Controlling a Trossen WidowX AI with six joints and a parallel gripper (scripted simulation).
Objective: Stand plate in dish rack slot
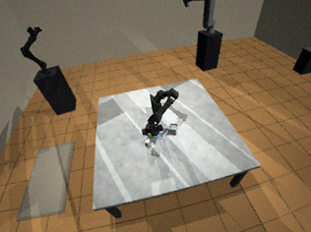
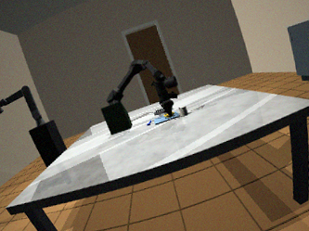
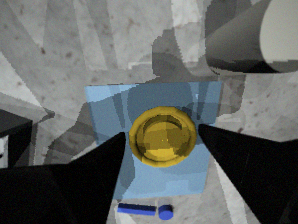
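Right now the light blue mat is 30 mm behind my gripper tip, 10 mm to the left of it and 10 mm below it. From my gripper tip the other things lie so: white cup: 70 mm to the right, 70 mm ahead, 10 mm above; yellow plate: 10 mm above; blue spoon: 130 mm behind, 30 mm to the left, 10 mm below.
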